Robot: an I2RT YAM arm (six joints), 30 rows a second.
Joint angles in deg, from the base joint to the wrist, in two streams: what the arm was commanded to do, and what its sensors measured. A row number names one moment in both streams.
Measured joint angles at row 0: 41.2, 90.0, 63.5, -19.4, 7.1, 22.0
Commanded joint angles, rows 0 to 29: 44.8, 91.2, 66.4, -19.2, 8.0, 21.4; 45.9, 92.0, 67.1, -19.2, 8.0, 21.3; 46.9, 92.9, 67.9, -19.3, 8.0, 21.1; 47.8, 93.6, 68.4, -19.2, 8.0, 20.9; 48.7, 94.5, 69.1, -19.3, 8.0, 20.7; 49.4, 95.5, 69.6, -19.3, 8.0, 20.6; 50.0, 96.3, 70.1, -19.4, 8.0, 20.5; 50.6, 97.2, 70.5, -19.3, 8.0, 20.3; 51.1, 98.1, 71.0, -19.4, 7.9, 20.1; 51.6, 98.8, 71.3, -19.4, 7.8, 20.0; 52.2, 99.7, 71.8, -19.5, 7.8, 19.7; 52.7, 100.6, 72.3, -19.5, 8.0, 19.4; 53.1, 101.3, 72.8, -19.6, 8.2, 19.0; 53.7, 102.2, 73.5, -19.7, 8.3, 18.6; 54.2, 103.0, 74.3, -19.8, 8.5, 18.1; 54.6, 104.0, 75.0, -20.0, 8.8, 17.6; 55.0, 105.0, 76.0, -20.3, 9.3, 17.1; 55.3, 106.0, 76.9, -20.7, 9.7, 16.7; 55.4, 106.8, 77.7, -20.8, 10.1, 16.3; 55.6, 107.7, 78.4, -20.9, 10.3, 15.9; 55.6, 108.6, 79.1, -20.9, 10.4, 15.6; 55.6, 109.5, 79.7, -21.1, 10.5, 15.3; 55.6, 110.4, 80.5, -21.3, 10.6, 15.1; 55.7, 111.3, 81.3, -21.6, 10.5, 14.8; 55.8, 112.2, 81.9, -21.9, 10.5, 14.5; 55.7, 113.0, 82.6, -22.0, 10.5, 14.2; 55.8, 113.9, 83.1, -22.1, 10.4, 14.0; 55.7, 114.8, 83.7, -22.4, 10.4, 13.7; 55.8, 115.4, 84.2, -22.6, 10.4, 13.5; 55.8, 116.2, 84.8, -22.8, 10.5, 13.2
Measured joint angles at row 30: 55.5, 114.3, 82.8, -20.5, 9.7, 15.1
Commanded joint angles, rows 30 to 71: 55.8, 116.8, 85.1, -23.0, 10.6, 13.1; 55.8, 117.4, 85.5, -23.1, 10.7, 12.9; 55.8, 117.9, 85.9, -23.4, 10.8, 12.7; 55.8, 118.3, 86.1, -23.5, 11.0, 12.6; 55.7, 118.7, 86.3, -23.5, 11.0, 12.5; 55.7, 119.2, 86.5, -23.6, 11.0, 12.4; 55.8, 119.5, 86.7, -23.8, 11.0, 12.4; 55.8, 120.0, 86.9, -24.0, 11.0, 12.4; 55.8, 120.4, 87.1, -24.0, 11.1, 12.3; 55.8, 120.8, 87.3, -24.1, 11.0, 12.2; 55.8, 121.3, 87.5, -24.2, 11.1, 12.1; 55.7, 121.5, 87.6, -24.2, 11.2, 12.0; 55.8, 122.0, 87.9, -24.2, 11.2, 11.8; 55.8, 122.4, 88.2, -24.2, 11.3, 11.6; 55.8, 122.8, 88.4, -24.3, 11.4, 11.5; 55.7, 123.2, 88.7, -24.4, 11.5, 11.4; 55.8, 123.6, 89.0, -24.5, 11.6, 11.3; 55.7, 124.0, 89.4, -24.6, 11.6, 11.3; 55.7, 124.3, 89.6, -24.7, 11.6, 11.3; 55.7, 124.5, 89.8, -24.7, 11.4, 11.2; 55.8, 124.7, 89.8, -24.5, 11.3, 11.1; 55.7, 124.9, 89.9, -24.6, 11.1, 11.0; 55.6, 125.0, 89.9, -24.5, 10.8, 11.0; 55.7, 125.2, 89.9, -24.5, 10.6, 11.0; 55.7, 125.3, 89.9, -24.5, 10.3, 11.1; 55.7, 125.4, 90.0, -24.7, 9.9, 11.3; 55.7, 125.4, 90.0, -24.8, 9.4, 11.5; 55.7, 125.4, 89.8, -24.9, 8.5, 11.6; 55.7, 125.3, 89.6, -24.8, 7.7, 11.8; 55.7, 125.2, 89.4, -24.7, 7.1, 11.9; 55.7, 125.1, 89.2, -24.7, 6.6, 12.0; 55.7, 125.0, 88.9, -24.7, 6.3, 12.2; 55.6, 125.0, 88.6, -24.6, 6.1, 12.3; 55.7, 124.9, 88.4, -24.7, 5.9, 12.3; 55.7, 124.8, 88.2, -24.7, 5.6, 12.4; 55.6, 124.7, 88.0, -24.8, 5.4, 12.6; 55.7, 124.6, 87.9, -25.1, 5.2, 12.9; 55.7, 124.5, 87.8, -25.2, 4.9, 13.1; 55.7, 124.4, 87.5, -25.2, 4.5, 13.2; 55.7, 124.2, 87.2, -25.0, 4.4, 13.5; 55.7, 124.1, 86.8, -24.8, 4.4, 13.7; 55.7, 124.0, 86.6, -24.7, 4.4, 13.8
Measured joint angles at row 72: 55.5, 123.6, 88.6, -22.4, 5.9, 13.5
